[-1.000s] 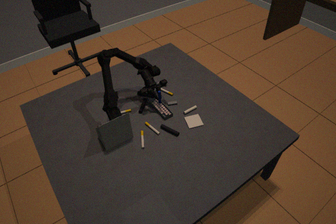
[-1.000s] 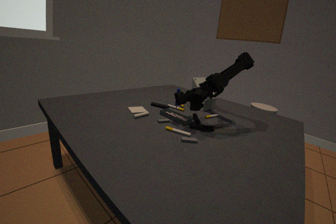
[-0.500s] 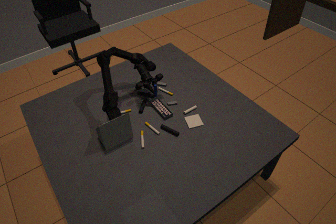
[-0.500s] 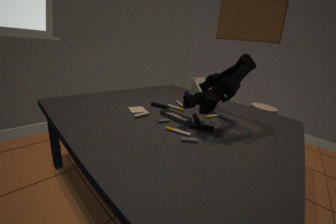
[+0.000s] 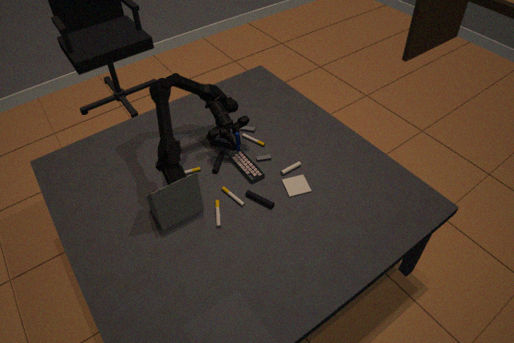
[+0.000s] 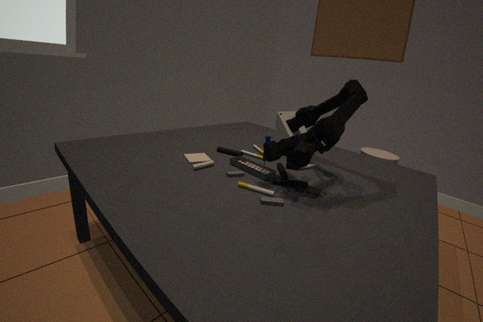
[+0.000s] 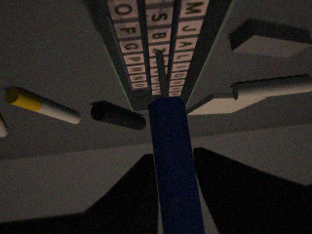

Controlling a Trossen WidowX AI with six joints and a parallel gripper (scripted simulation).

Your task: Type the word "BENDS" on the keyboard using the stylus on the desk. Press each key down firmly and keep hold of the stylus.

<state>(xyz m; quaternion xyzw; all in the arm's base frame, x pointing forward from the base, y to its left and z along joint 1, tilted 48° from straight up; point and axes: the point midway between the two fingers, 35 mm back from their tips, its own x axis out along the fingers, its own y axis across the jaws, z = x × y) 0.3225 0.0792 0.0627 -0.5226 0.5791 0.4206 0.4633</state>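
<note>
The blue stylus lies 10 mm below my gripper tip. Round my gripper tip: white pad (260 mm to the right, 90 mm below, 90 mm ahead); white marker (180 mm to the right, 140 mm ahead, 80 mm below); stylus tip (50 mm below).
</note>
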